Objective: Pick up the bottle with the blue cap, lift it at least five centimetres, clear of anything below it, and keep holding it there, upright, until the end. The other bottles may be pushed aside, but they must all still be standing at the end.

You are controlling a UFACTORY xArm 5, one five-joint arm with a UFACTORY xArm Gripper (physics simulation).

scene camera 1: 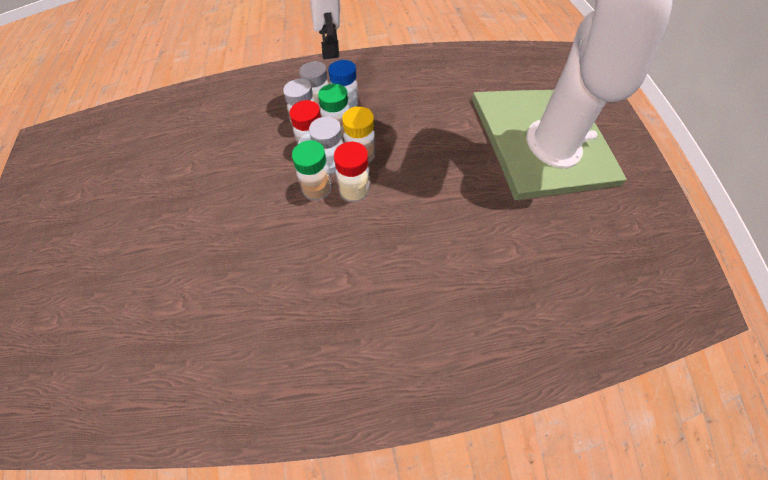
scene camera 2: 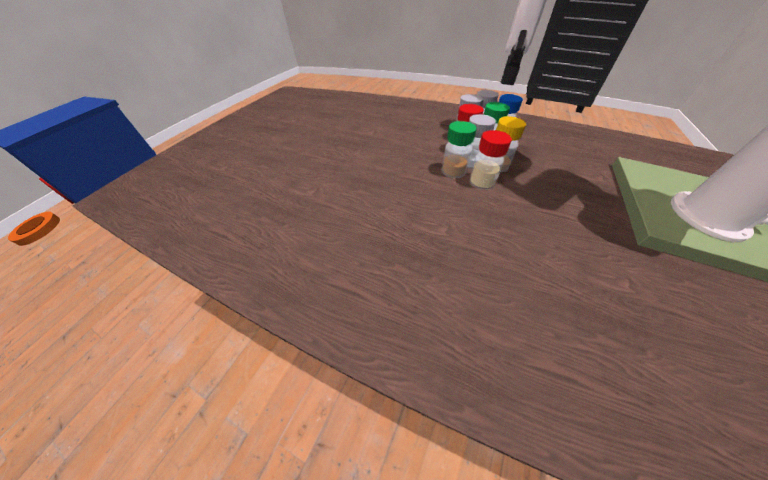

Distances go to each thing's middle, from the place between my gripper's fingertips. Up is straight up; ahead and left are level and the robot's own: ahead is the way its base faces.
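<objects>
The blue-capped bottle (scene camera 1: 343, 72) is 1 cm behind my hand, 5 cm to the left of it and 8 cm below it. Then there's the red-capped bottle (scene camera 1: 303, 113), and that's 8 cm ahead of my hand, 15 cm to the left of it and 8 cm below it. The yellow-capped bottle (scene camera 1: 358, 122) is 8 cm below my hand as well, 1 cm behind it and 20 cm to the left of it.
</objects>
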